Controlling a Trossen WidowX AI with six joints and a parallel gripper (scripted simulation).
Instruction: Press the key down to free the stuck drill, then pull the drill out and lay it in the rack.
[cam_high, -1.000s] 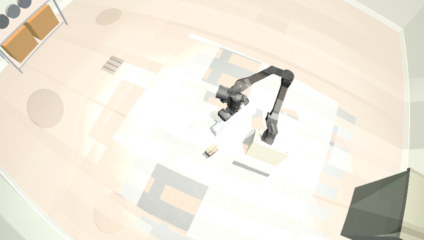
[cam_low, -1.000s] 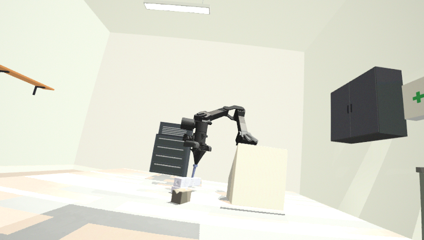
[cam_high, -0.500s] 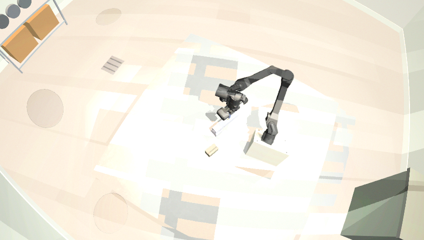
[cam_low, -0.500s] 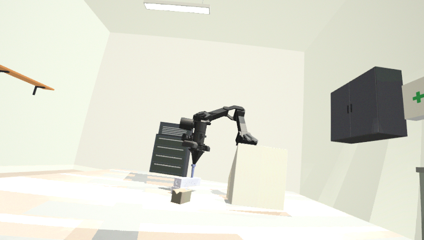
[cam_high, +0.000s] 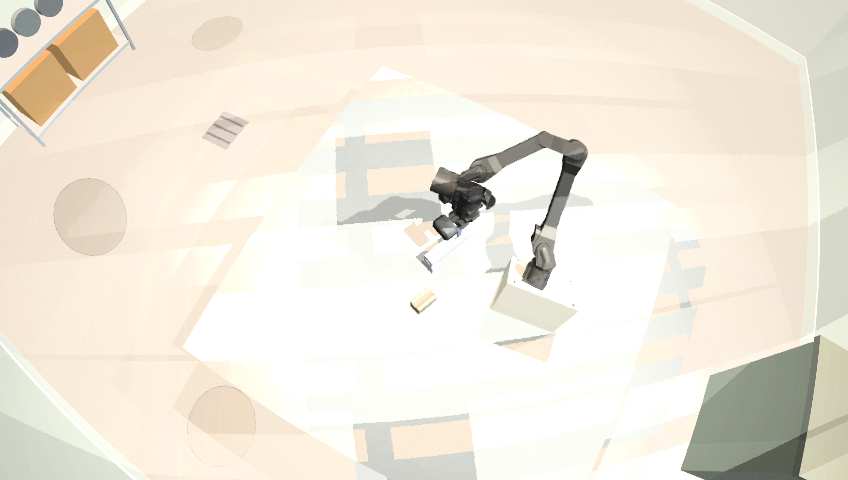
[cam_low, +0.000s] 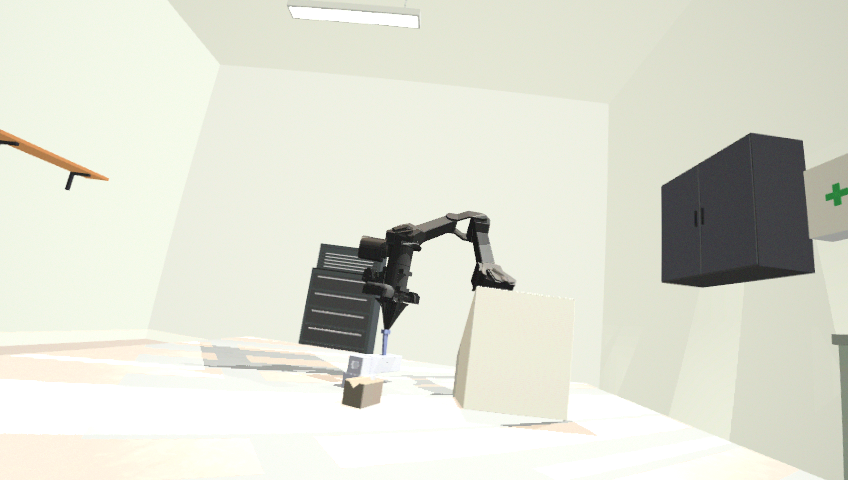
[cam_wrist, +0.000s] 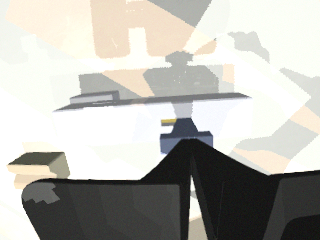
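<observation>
The blue key lies 30 mm below my gripper tip. Round my gripper tip: drill 80 mm below, 50 mm to the left, 10 mm ahead; fixture 80 mm below, 40 mm to the left, 10 mm ahead.
</observation>
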